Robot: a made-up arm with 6 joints. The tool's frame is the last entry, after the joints. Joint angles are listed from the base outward. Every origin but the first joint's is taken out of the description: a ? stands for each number. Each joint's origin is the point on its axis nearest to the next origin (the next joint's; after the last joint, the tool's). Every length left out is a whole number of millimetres.
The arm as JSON. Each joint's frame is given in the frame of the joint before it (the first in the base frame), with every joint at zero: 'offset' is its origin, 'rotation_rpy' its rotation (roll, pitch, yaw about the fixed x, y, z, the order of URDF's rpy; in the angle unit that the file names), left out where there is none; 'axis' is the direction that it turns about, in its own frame. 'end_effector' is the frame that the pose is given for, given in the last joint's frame.
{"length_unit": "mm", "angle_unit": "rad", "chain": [
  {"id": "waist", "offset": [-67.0, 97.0, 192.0], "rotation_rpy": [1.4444, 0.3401, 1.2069], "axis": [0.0, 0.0, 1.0]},
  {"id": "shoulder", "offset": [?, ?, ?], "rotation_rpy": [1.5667, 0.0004, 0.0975], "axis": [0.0, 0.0, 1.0]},
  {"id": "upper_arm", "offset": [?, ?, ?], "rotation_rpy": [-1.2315, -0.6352, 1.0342], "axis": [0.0, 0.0, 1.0]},
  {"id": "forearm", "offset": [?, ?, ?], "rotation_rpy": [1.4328, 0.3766, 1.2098], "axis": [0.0, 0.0, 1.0]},
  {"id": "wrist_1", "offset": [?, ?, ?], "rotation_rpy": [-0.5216, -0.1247, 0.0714], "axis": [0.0, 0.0, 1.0]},
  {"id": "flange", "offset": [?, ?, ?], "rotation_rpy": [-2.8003, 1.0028, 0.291], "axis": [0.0, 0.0, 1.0]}
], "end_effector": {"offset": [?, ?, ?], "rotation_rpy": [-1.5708, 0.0, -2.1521]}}
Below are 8 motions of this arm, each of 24 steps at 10 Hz.
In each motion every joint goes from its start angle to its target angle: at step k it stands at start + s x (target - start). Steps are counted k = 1, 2, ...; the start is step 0. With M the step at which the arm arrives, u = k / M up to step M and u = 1 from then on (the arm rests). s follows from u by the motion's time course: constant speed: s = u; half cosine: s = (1 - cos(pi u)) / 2; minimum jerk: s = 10 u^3 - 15 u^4 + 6 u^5.
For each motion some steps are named. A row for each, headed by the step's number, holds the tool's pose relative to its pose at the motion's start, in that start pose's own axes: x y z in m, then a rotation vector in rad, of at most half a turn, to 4 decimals.
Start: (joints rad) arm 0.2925 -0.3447 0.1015 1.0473 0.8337 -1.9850
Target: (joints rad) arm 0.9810 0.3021 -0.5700 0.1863 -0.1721 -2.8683
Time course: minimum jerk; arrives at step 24
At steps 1, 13, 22, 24:
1: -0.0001 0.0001 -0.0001 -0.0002 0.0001 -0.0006
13: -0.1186 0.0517 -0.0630 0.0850 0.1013 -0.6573
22: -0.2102 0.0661 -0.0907 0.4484 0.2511 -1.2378
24: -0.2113 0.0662 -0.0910 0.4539 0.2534 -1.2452

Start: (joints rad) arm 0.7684 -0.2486 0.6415 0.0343 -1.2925 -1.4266
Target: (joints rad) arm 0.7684 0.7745 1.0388 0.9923 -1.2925 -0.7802
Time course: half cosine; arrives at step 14
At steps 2, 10, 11, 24:
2: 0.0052 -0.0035 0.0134 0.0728 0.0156 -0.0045
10: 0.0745 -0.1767 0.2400 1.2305 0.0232 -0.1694
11: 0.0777 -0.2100 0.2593 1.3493 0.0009 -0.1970
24: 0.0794 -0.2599 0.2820 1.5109 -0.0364 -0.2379

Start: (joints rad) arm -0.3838 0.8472 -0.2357 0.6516 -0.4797 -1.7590
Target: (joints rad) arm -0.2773 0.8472 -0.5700 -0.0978 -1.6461 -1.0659
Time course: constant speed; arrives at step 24
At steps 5, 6, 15, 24:
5: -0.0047 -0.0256 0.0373 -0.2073 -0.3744 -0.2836
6: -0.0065 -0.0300 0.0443 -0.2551 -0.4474 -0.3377
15: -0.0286 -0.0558 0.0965 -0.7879 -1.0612 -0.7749
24: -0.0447 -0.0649 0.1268 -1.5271 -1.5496 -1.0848

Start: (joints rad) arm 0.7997 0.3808 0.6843 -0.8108 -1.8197 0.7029
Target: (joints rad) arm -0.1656 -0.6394 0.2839 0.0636 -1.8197 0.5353
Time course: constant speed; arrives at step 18
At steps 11, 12, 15, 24:
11: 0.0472 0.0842 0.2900 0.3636 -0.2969 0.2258
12: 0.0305 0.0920 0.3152 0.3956 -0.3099 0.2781
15: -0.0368 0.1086 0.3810 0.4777 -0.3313 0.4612
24: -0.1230 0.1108 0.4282 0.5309 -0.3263 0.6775

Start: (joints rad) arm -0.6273 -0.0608 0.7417 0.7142 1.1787 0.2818
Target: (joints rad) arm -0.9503 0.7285 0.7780 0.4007 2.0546 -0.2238
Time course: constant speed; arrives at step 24
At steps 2, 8, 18, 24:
2: 0.0010 0.0311 -0.0121 0.0937 0.0885 -0.0064
8: -0.0073 0.1302 -0.0350 0.3599 0.3795 0.0135
18: -0.0622 0.2978 -0.0213 0.7314 0.9348 0.1629
24: -0.1175 0.3847 0.0203 0.8955 1.3011 0.3109

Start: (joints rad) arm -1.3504 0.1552 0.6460 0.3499 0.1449 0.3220
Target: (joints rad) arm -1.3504 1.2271 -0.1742 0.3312 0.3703 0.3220
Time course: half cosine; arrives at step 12
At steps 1, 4, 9, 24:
1: 0.0068 -0.0010 0.0007 -0.0035 -0.0120 -0.0160
4: 0.0903 -0.0270 0.0196 -0.0531 -0.1614 -0.2474
9: 0.1824 -0.1589 0.1059 -0.1838 -0.4023 -0.9367
24: 0.1742 -0.1915 0.1261 -0.2135 -0.4244 -1.1169

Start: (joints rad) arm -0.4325 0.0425 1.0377 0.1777 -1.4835 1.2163
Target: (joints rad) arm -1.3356 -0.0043 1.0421 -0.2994 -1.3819 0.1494
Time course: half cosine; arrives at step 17
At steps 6, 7, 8, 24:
6: -0.0435 0.0064 0.0069 0.0241 -0.0002 0.1969
7: -0.0562 0.0071 0.0071 0.0216 -0.0011 0.2584
8: -0.0690 0.0071 0.0064 0.0139 -0.0028 0.3226
24: -0.1295 -0.0002 -0.0103 -0.1345 -0.0363 0.6750

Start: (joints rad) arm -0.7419 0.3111 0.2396 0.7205 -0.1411 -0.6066
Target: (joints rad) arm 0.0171 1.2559 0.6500 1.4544 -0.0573 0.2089
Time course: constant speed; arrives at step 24
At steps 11, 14, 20, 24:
11: -0.0710 0.1260 0.0459 0.5887 0.2293 -0.4652
14: -0.0707 0.1597 0.0767 0.7143 0.2797 -0.6344
20: -0.0374 0.2128 0.1510 0.9162 0.3680 -1.0050
24: 0.0076 0.2312 0.2034 1.0158 0.4187 -1.2652

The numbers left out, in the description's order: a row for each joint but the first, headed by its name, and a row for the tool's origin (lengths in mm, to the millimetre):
shoulder: 21.0 153.0 0.0
upper_arm: 30.0 139.0 0.0
forearm: 285.0 -67.0 0.0
wrist_1: -177.0 -31.0 0.0
flange: 0.0 40.0 0.0
tool: -26.0 -29.0 0.0

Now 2 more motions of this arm.
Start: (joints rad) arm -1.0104 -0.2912 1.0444 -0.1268 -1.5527 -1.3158
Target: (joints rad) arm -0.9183 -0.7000 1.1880 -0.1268 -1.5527 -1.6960
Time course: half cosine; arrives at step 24
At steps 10, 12, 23, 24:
10: -0.0652 0.0233 0.0027 0.0103 0.1128 0.1548
12: -0.0891 0.0289 0.0036 0.0097 0.1527 0.2097
23: -0.1843 0.0367 0.0068 -0.0135 0.3065 0.4221
24: -0.1851 0.0367 0.0068 -0.0138 0.3078 0.4239

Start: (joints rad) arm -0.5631 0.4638 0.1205 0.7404 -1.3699 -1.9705
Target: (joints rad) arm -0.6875 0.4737 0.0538 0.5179 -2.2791 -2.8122
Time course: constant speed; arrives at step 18
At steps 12, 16, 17, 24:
12: 0.0141 -0.0192 0.0170 0.0519 0.0862 -0.6303
16: 0.0197 -0.0253 0.0224 0.1583 0.1090 -0.8327
17: 0.0213 -0.0268 0.0238 0.1915 0.1134 -0.8809
24: 0.0229 -0.0283 0.0252 0.2273 0.1171 -0.9279

